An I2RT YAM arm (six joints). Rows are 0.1 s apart.
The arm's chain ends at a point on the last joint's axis. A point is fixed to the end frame.
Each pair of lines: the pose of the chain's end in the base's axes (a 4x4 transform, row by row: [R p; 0 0 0 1], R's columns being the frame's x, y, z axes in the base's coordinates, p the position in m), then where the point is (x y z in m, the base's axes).
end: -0.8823, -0.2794, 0.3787, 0.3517; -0.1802, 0.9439, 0.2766, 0.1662; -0.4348, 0.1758, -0.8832, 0.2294; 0, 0, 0, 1
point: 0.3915 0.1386 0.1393
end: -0.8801, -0.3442, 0.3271, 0.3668; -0.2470, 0.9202, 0.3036, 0.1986; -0.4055, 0.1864, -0.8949, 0.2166; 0, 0, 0, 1
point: 0.4056 0.1740 0.1252
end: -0.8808, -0.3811, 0.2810, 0.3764; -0.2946, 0.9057, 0.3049, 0.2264; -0.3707, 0.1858, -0.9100, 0.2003; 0, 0, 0, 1
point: 0.4131 0.2023 0.1079
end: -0.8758, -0.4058, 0.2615, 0.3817; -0.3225, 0.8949, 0.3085, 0.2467; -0.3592, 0.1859, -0.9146, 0.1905; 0, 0, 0, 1
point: 0.4181 0.2232 0.0978
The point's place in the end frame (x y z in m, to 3 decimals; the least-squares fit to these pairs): 0.009 -0.053 0.087
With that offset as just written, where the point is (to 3 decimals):
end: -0.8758, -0.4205, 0.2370, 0.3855; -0.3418, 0.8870, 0.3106, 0.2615; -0.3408, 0.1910, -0.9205, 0.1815; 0, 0, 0, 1
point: 0.421 0.238 0.088
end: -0.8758, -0.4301, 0.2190, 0.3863; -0.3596, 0.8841, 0.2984, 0.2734; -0.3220, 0.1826, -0.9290, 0.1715; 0, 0, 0, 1
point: 0.420 0.249 0.078
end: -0.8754, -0.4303, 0.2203, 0.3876; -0.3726, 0.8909, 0.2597, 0.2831; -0.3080, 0.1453, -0.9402, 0.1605; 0, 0, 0, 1
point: 0.422 0.255 0.068
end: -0.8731, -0.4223, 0.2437, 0.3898; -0.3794, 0.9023, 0.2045, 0.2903; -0.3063, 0.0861, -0.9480, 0.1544; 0, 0, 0, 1
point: 0.426 0.257 0.065
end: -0.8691, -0.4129, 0.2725, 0.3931; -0.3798, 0.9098, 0.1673, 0.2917; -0.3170, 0.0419, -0.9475, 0.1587; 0, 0, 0, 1
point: 0.431 0.255 0.071
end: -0.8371, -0.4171, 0.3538, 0.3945; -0.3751, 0.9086, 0.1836, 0.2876; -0.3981, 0.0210, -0.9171, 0.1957; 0, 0, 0, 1
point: 0.440 0.252 0.111
